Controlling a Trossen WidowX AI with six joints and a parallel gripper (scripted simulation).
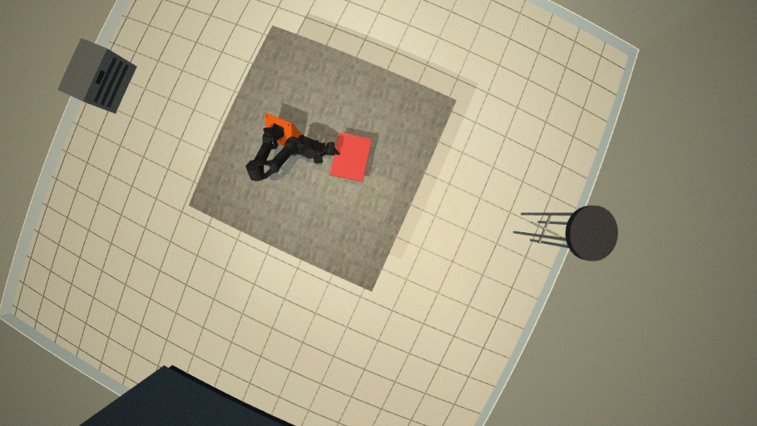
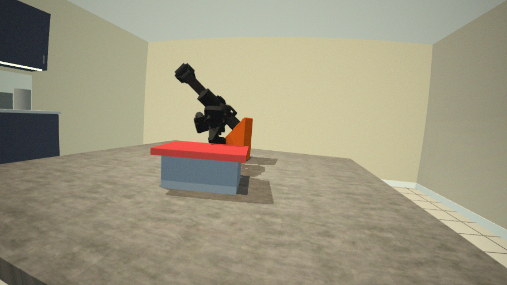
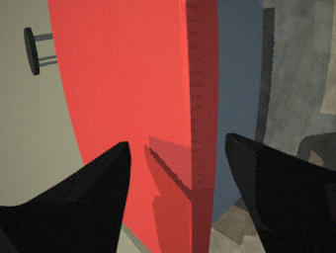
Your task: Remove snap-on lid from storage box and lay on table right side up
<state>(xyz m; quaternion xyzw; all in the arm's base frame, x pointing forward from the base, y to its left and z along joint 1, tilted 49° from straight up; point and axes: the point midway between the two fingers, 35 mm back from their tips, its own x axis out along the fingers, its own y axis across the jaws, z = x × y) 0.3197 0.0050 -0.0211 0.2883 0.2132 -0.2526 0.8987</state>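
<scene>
Now: the red lid 80 mm ahead of my gripper tip and 20 mm to the left of it. The rest, counted from my gripper tip: blue-grey storage box: 80 mm ahead, 50 mm below, 20 mm to the left.
</scene>
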